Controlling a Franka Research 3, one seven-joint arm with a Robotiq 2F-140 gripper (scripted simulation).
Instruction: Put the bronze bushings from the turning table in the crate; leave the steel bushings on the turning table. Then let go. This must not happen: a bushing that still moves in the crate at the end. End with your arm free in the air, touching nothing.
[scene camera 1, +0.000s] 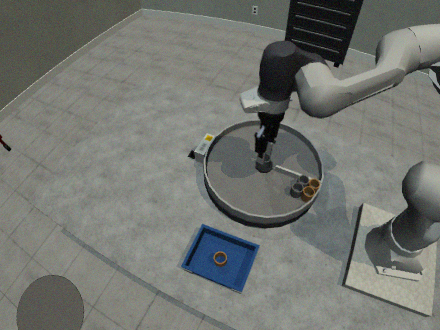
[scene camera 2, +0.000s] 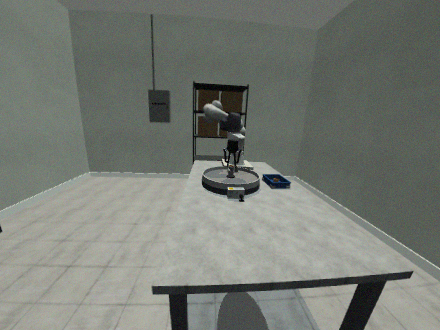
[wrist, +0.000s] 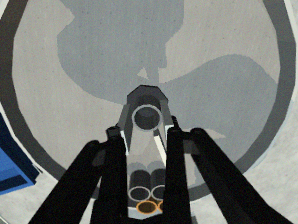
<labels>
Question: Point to my gripper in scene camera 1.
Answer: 263, 158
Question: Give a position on a round grey turning table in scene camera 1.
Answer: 233, 172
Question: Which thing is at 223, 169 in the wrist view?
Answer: My gripper.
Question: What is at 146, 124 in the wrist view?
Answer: A grey cylinder.
</labels>
